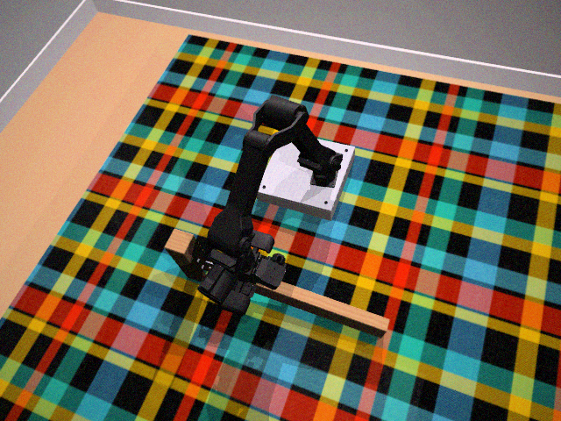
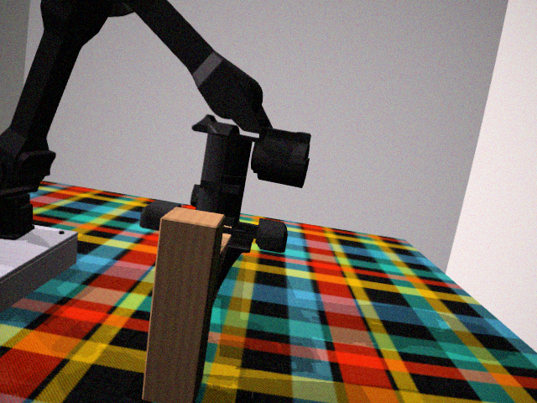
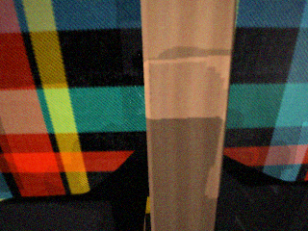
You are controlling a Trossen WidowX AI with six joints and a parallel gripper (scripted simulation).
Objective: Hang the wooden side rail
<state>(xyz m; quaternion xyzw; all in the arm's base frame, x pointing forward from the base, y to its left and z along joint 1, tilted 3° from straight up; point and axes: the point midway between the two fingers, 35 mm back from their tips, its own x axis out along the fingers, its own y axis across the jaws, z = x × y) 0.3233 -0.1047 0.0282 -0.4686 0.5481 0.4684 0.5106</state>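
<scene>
Right now the wooden headboard post is 15 cm to the right of my gripper tip, 4 cm above it and 2 cm behind it.
</scene>
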